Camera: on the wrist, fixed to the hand. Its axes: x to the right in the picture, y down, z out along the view.
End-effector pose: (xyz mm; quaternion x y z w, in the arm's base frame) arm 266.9 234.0 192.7 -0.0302 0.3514 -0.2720 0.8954
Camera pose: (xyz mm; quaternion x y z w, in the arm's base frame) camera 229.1 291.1 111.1 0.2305 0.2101 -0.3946 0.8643
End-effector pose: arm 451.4 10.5 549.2 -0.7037 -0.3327 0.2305 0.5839
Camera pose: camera 526.9 -58.3 519.2 -0.4641 -0.2887 0.3338 0.7680
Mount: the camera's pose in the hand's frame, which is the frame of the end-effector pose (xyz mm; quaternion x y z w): -1.9 50.9 -93.5 0.3140 -0.0410 -0.0309 0.9480
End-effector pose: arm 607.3 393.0 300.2 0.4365 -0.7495 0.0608 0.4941
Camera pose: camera 635.5 474.1 363.2 0.5946 -0.6982 0.2598 0.3025
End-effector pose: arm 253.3 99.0 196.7 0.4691 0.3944 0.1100 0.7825
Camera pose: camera 194.7 185.8 216.2 0.6828 0.3909 -0.0630 0.6141
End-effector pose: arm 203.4 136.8 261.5 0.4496 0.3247 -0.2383 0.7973
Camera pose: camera 207.9 243.0 255.5 0.6568 0.2142 -0.3709 0.6206
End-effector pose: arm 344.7 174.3 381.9 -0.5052 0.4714 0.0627 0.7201
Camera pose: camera 257.3 126.0 345.1 -0.2648 0.4215 -0.0901 0.8626
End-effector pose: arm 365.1 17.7 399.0 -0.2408 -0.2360 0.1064 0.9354
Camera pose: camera 405.2 23.5 300.5 0.0771 -0.2361 0.1559 0.9560
